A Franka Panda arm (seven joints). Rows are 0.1 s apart.
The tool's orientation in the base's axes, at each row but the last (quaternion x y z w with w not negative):
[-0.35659, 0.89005, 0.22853, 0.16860]
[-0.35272, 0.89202, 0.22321, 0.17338]
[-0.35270, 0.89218, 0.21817, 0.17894]
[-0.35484, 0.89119, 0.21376, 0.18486]
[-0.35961, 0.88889, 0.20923, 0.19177]
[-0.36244, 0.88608, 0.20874, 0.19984]
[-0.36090, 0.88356, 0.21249, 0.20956]
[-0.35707, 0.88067, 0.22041, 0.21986]
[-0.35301, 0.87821, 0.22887, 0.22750]
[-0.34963, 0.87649, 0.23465, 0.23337]
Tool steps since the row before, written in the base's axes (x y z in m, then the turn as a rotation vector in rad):
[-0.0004, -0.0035, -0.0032, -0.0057, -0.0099, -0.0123]
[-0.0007, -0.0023, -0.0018, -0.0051, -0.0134, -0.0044]
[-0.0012, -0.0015, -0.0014, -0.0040, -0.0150, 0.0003]
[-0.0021, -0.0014, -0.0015, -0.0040, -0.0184, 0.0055]
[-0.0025, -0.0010, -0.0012, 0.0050, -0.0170, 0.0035]
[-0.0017, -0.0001, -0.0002, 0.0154, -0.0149, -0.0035]
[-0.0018, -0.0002, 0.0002, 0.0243, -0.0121, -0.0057]
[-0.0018, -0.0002, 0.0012, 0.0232, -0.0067, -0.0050]
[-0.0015, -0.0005, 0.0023, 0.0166, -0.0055, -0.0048]
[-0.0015, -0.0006, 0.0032, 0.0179, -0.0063, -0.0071]
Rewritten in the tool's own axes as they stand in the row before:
[0.0037, -0.0029, 0.0008, 0.0151, -0.0058, 0.0043]
[0.0026, -0.0015, 0.0002, 0.0130, -0.0063, -0.0041]
[0.0023, -0.0005, 0.0002, 0.0109, -0.0069, -0.0086]
[0.0029, 0.0002, 0.0002, 0.0103, -0.0079, -0.0148]
[0.0028, 0.0009, 0.0000, 0.0044, -0.0139, -0.0107]
[0.0013, 0.0011, -0.0002, 0.0000, -0.0217, -0.0016]
[0.0012, 0.0012, -0.0007, -0.0062, -0.0268, 0.0036]
[0.0006, 0.0015, -0.0015, -0.0088, -0.0223, 0.0057]
[-0.0001, 0.0013, -0.0025, -0.0052, -0.0167, 0.0047]
[-0.0006, 0.0015, -0.0032, -0.0043, -0.0188, 0.0063]

